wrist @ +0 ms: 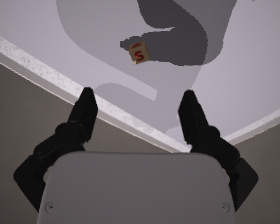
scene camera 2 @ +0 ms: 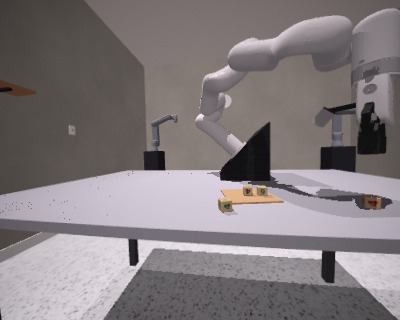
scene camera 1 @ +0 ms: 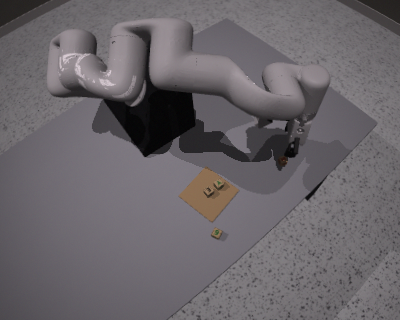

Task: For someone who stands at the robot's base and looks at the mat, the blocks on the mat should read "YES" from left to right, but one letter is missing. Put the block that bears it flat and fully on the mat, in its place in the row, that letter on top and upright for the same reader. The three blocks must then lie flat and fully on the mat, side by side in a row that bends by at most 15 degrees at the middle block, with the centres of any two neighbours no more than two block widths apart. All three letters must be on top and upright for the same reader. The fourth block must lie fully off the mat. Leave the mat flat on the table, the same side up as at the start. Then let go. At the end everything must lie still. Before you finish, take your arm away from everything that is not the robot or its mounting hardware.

Labels:
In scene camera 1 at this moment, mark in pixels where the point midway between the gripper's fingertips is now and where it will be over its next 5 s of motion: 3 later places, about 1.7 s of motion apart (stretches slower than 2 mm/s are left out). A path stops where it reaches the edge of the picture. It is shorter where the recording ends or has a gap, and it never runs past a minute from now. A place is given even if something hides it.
My gripper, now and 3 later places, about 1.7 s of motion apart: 289,143; 288,147; 286,150; 283,157

